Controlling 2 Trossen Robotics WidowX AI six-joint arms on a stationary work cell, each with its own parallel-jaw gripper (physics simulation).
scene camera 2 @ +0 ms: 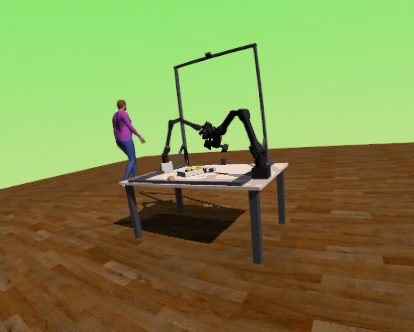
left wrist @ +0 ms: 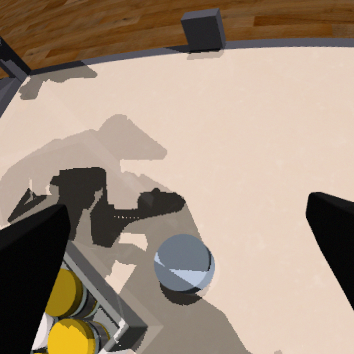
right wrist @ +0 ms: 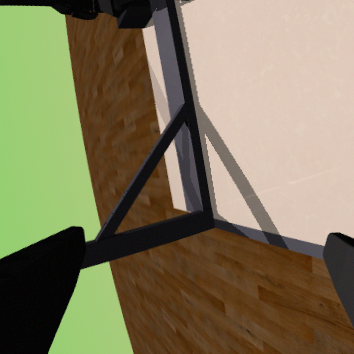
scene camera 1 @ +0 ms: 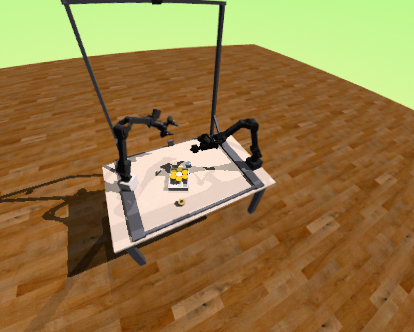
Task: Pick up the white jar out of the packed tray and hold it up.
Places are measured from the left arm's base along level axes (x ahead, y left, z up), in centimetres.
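Where they show: left gripper, fingertip midpoint: (scene camera 2: 216, 151) (left wrist: 189, 210); right gripper, fingertip midpoint: (right wrist: 208, 243) (scene camera 1: 176, 130); left arm's base, link origin: (scene camera 2: 261, 166) (scene camera 1: 254, 159); right arm's base, link origin: (scene camera 2: 165, 162) (scene camera 1: 126, 178).
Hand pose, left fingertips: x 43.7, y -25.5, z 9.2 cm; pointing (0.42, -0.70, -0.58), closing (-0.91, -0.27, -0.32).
Note:
Things, the pixels of their top centre, and the offset from my left fingertips.
- white jar, top centre: (left wrist: 29, 325) (scene camera 1: 179, 174) dx +17.4, dy +9.2, dz -11.7 cm
- packed tray, top centre: (left wrist: 21, 343) (scene camera 1: 179, 177) (scene camera 2: 191, 169) dx +18.5, dy +11.5, dz -12.4 cm
- blue-grey round object, top centre: (left wrist: 180, 261) (scene camera 1: 188, 163) dx +5.1, dy -0.1, dz -13.9 cm
- tan ring, top centre: (scene camera 1: 181, 201) (scene camera 2: 170, 176) dx +25.2, dy +30.9, dz -13.8 cm
- dark block, top centre: (left wrist: 198, 13) (scene camera 1: 170, 140) dx +8.5, dy -30.9, dz -10.6 cm
The white jar (scene camera 1: 179, 174) (left wrist: 42, 331) stands among several yellow-lidded jars in the packed tray (scene camera 1: 178, 189) (left wrist: 132, 334); in the left wrist view it is partly hidden behind a finger and the yellow lids. The tray also shows in scene camera 2 (scene camera 2: 192, 174), where the white jar cannot be told apart. My left gripper (scene camera 1: 194, 148) (left wrist: 189, 210) is open and empty, above the table and beyond the tray. My right gripper (scene camera 1: 174, 129) (right wrist: 208, 243) is open and empty, high above the far side of the table, facing the frame's corner.
A blue-grey round object (scene camera 1: 188, 164) (left wrist: 181, 261) stands just beyond the tray. A tan ring (scene camera 1: 181, 202) (scene camera 2: 171, 178) lies on the near side. A dark block (scene camera 1: 170, 143) (left wrist: 202, 31) stands at the far edge. A person (scene camera 2: 123, 127) stands behind the table.

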